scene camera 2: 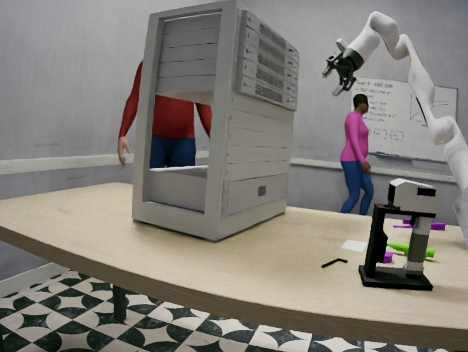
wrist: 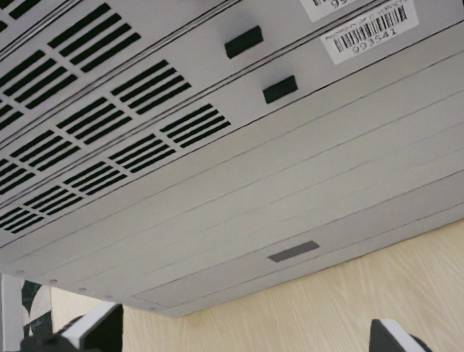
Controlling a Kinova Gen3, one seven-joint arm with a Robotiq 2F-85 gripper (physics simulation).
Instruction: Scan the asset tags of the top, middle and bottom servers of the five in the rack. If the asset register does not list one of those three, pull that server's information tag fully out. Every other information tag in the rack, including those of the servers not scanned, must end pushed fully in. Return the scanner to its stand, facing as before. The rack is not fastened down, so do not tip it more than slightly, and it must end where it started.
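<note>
The grey rack stands upright on the table, with five servers in its upper part. The bottom server shows a barcode label reading 993541 and a small black tab. Another black tab is on the server above, whose label is cut off by the view's edge. The top server does not show in the wrist view. My gripper is open and empty, in the air to the right of the rack in the scene view. The grey-and-white scanner sits in its black stand.
On the table lie a white card, a black angled rod, and green and purple objects behind the stand. Two people stand beyond the table. A whiteboard hangs on the wall.
</note>
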